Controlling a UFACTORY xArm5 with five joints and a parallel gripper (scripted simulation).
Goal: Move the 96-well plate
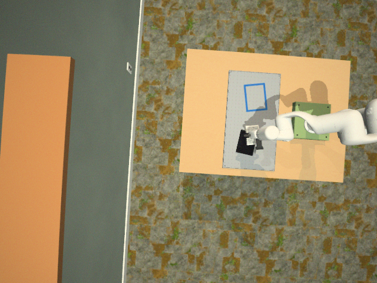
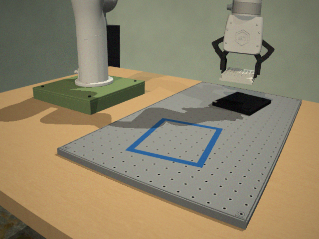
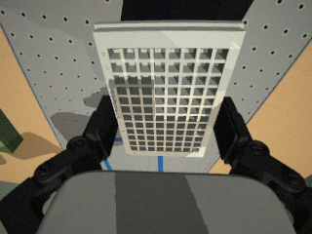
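Right now the black plate nest is 5 cm to the left of my hand and 10 cm below it. From my hand the other things lie so: white 96-well plate: 1 cm below.
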